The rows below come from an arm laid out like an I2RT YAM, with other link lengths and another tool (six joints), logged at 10 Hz.
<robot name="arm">
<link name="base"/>
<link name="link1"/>
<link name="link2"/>
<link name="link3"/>
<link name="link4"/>
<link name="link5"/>
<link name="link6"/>
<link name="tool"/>
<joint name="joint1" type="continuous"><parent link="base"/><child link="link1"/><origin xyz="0 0 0.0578" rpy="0 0 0"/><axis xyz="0 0 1"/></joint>
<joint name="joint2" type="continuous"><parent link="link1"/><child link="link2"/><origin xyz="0.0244 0.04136 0.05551" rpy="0 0 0"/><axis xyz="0 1 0"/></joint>
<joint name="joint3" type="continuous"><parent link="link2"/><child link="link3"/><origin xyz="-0.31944 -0.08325 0" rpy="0 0 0"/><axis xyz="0 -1 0"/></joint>
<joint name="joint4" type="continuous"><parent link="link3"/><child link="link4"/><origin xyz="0.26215 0.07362 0.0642" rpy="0 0 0"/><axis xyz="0 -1 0"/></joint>
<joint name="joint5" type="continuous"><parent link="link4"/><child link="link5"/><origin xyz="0.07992 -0.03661 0.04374" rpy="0 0 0"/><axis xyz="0 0 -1"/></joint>
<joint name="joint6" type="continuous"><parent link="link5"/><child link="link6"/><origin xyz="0.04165 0 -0.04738" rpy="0 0 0"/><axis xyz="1 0 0"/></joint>
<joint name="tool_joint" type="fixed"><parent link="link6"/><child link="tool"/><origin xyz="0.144 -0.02 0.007" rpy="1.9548 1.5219 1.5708"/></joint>
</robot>
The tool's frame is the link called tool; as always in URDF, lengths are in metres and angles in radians. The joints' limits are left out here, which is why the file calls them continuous.
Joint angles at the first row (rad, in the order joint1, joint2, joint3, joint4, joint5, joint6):
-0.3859 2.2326 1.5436 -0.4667 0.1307 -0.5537
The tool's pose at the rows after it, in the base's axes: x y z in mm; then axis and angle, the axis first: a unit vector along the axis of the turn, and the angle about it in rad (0 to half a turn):
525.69, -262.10, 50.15, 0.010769, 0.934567, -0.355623, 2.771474
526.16, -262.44, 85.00, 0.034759, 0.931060, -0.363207, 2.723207
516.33, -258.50, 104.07, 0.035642, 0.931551, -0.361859, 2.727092
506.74, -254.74, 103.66, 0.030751, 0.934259, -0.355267, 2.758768
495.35, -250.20, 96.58, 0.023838, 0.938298, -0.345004, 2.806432
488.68, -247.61, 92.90, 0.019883, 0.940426, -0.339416, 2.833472
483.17, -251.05, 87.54, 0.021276, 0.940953, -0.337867, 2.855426
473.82, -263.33, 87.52, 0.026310, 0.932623, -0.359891, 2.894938
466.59, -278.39, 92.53, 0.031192, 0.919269, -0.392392, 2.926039
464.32, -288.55, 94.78, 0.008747, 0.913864, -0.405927, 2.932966
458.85, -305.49, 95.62, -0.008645, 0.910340, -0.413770, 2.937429
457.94, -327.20, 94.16, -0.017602, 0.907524, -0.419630, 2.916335
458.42, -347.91, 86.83, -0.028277, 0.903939, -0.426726, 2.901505
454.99, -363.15, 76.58, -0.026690, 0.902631, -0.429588, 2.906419
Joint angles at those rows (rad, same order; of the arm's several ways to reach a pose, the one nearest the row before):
-0.3805 2.1689 1.5452 -0.4698 0.1596 -0.5194
-0.3797 2.1044 1.5452 -0.4785 0.1600 -0.4854
-0.3798 2.0567 1.5452 -0.5308 0.1596 -0.4824
-0.3798 2.0457 1.5452 -0.5778 0.1600 -0.4828
-0.3798 2.0461 1.5452 -0.6315 0.1600 -0.4824
-0.3798 2.0460 1.5448 -0.6617 0.1604 -0.4824
-0.3882 2.0529 1.5429 -0.6727 0.1642 -0.4828
-0.3969 2.0560 1.5429 -0.6826 0.2211 -0.4835
-0.4038 2.0556 1.5429 -0.6773 0.2955 -0.4896
-0.4187 2.0560 1.5429 -0.6659 0.3138 -0.5537
-0.4534 2.0579 1.5429 -0.6491 0.3134 -0.6251
-0.4980 2.0689 1.5425 -0.5995 0.2916 -0.6933
-0.5365 2.0941 1.5425 -0.5426 0.2752 -0.7574
-0.5644 2.1200 1.5421 -0.5091 0.2707 -0.7811

